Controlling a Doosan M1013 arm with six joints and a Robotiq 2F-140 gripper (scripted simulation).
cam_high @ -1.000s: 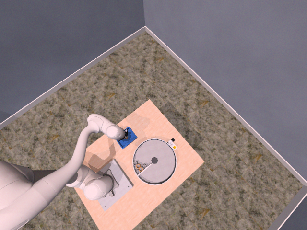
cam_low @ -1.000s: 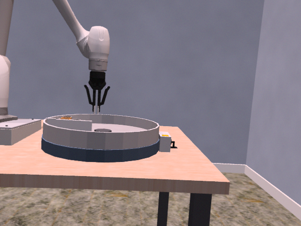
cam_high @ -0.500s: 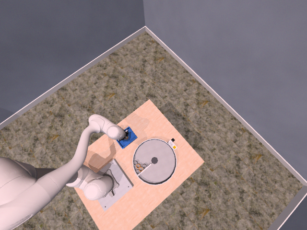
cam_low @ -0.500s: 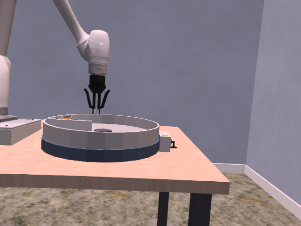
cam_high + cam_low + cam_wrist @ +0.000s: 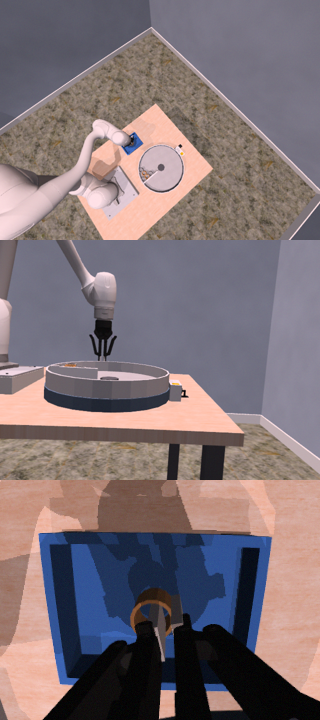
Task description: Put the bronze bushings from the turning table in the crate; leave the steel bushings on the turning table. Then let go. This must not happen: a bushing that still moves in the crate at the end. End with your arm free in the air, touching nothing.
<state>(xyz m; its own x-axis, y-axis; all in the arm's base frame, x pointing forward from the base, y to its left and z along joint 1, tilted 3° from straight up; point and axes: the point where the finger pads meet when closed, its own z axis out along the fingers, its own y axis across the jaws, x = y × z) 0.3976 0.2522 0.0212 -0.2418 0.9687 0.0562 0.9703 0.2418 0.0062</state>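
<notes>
My gripper is now 40 mm above the blue crate and 10 mm past it. Also, from my hand: turning table (360 mm to the right, 90 mm ahead, 10 mm below).
</notes>
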